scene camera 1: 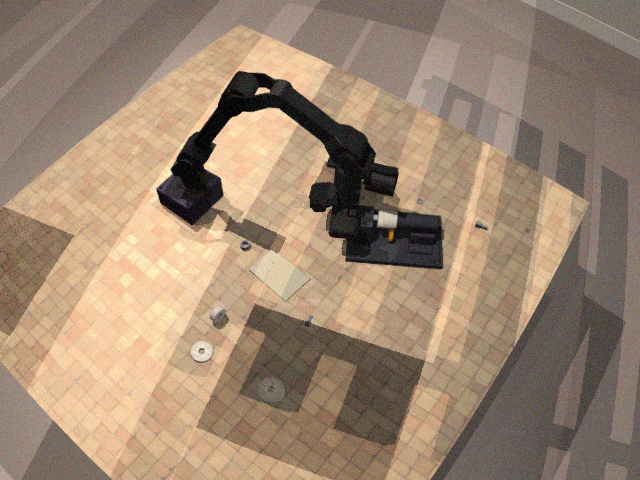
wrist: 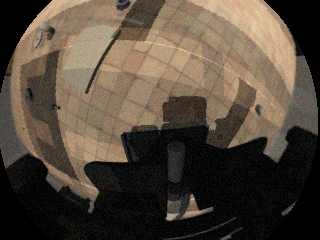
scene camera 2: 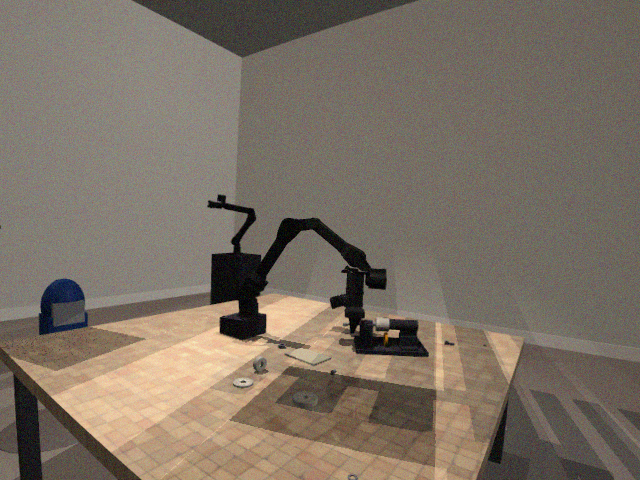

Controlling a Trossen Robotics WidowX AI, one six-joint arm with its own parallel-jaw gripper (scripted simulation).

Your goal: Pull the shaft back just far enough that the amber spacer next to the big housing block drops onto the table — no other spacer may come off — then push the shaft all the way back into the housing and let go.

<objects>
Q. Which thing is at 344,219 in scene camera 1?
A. My gripper.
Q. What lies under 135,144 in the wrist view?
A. A housing block.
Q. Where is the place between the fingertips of my gripper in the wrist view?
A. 169,135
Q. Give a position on a housing block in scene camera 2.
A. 407,344
</objects>
